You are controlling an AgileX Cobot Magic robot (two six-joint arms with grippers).
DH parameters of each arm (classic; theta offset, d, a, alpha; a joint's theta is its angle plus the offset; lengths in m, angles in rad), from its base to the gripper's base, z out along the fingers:
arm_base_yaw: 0 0.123 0 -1.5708
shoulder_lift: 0.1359 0 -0.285 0
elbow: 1.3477 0 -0.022 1.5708
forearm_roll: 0 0.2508 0 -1.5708
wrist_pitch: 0 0 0.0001 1.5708
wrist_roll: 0 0.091 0 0
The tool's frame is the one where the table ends.
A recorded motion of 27 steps. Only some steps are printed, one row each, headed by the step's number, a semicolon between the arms.
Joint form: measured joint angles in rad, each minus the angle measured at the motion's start. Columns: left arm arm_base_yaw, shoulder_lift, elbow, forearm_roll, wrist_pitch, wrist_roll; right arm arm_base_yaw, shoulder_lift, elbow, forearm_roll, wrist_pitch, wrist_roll.
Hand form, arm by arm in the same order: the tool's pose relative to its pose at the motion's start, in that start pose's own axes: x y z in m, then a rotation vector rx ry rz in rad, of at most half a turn. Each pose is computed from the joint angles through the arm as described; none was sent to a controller.
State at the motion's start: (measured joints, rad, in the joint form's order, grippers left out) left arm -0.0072 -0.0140 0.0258 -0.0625 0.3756 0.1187; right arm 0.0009 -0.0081 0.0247 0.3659 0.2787 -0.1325
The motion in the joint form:
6: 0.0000 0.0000 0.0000 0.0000 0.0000 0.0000; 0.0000 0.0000 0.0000 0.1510 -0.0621 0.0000
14: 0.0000 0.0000 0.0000 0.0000 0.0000 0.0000; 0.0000 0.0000 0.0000 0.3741 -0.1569 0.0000
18: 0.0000 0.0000 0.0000 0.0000 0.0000 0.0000; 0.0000 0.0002 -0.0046 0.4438 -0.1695 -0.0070
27: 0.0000 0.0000 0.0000 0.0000 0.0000 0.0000; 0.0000 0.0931 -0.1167 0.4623 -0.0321 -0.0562
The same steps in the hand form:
6: 0.0000 0.0000 0.0000 0.0000 0.0000 0.0000; -0.0062 0.0022 -0.0002 -0.0285 -0.0663 0.1464
14: 0.0000 0.0000 0.0000 0.0000 0.0000 0.0000; -0.0154 0.0021 -0.0013 -0.0534 -0.1635 0.3670
18: 0.0000 0.0000 0.0000 0.0000 0.0000 0.0000; -0.0182 0.0025 -0.0020 -0.0641 -0.1807 0.4286
27: 0.0000 0.0000 0.0000 0.0000 0.0000 0.0000; -0.0397 0.0169 -0.0034 -0.1228 -0.0717 0.3869

